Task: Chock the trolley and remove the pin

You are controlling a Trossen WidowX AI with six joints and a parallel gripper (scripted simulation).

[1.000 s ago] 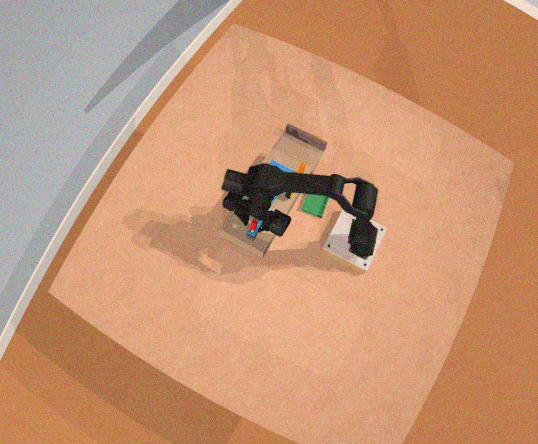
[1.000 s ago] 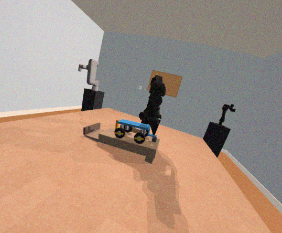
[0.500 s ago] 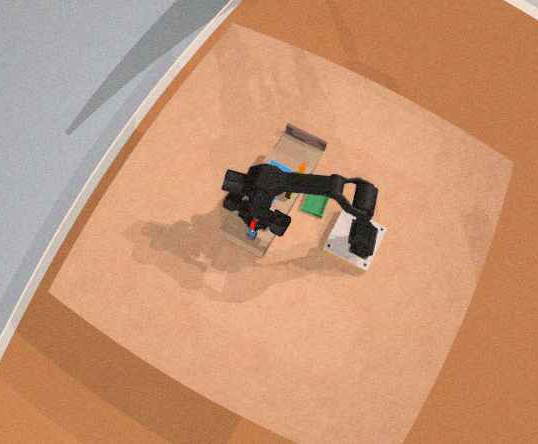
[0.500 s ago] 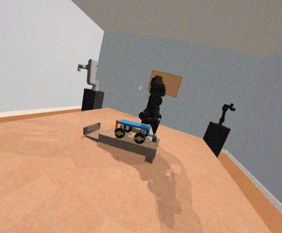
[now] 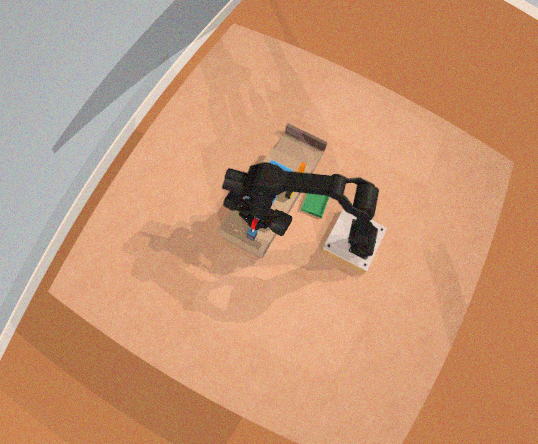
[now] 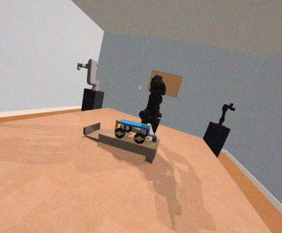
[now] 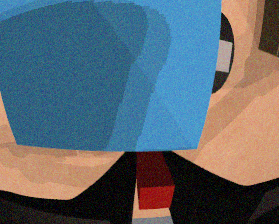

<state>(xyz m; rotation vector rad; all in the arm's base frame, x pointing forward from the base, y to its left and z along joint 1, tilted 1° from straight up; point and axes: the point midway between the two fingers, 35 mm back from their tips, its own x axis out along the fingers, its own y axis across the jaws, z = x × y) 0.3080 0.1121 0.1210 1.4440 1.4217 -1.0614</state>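
Now: the green tray 11 cm behind my gripper tip, 22 cm to the right of it and 15 cm below it. From my gripper tip the other things lie so: blue trolley: 2 cm ahead, 12 cm to the right, 2 cm below; then red-headed stop pin: right at my gripper tip; then ramp: 2 cm ahead, 12 cm to the right, 9 cm below.
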